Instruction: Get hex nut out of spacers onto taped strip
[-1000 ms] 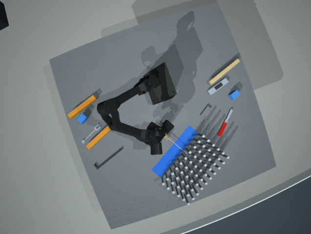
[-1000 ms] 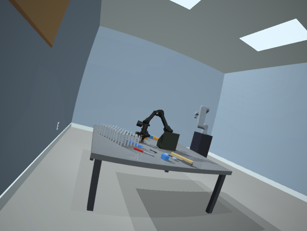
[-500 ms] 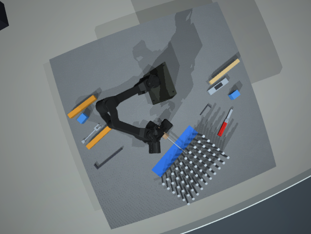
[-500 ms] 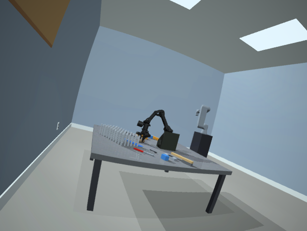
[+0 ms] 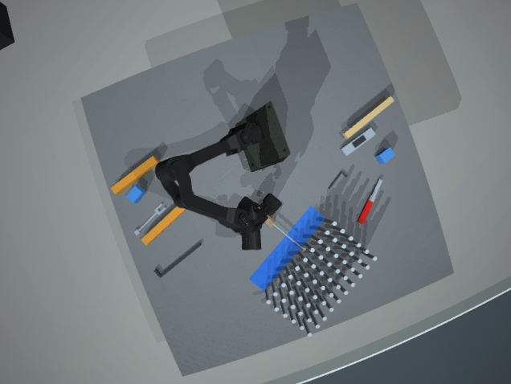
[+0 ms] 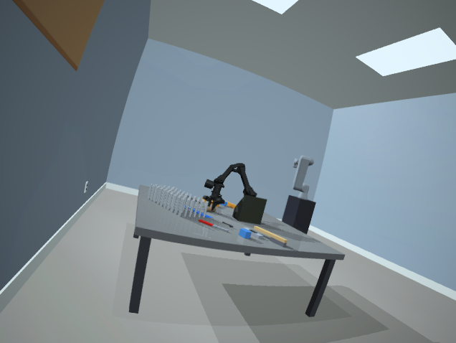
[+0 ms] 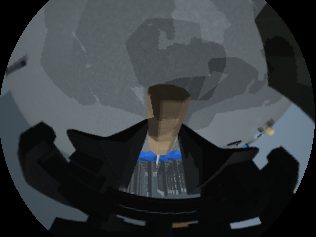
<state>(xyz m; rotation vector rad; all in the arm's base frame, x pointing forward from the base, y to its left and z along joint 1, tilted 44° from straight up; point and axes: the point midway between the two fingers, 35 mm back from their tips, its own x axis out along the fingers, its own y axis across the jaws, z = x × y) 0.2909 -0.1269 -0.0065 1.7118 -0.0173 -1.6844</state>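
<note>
My gripper tip is now 90 mm short of the wooden-handled screwdriver and 50 mm to the right of it. From my gripper tip the other things lie so: wrench 160 mm behind, 450 mm to the right, 10 mm below; blue taped strip 160 mm ahead, 40 mm to the left, 10 mm below; red-handled tool 100 mm ahead, 440 mm to the left, 10 mm below.
</note>
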